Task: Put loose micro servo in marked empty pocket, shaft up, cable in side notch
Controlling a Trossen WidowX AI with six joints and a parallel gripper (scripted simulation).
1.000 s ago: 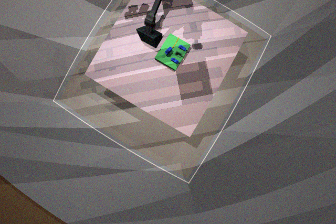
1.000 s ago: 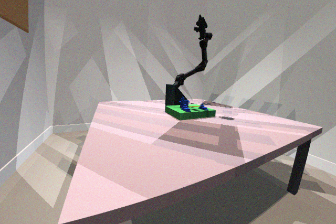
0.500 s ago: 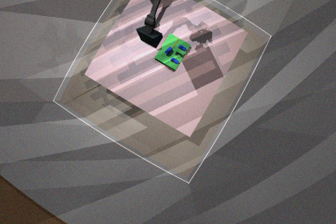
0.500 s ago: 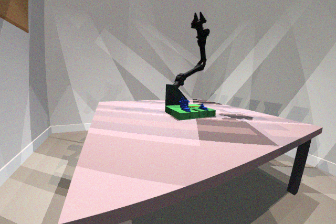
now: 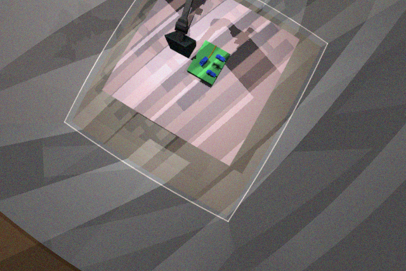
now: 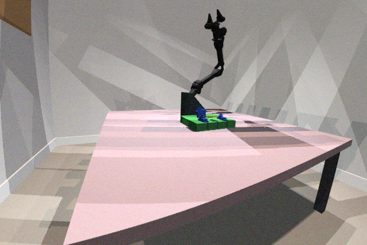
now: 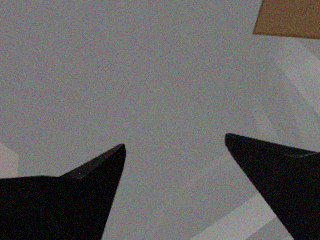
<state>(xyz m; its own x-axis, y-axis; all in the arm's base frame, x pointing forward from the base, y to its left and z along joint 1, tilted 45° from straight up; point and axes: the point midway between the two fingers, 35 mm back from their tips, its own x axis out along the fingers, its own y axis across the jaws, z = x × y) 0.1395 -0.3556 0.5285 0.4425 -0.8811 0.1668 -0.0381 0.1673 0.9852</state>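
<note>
My gripper tip is 810 mm above the green deck, 90 mm to the left of it and 80 mm short of it.
</note>
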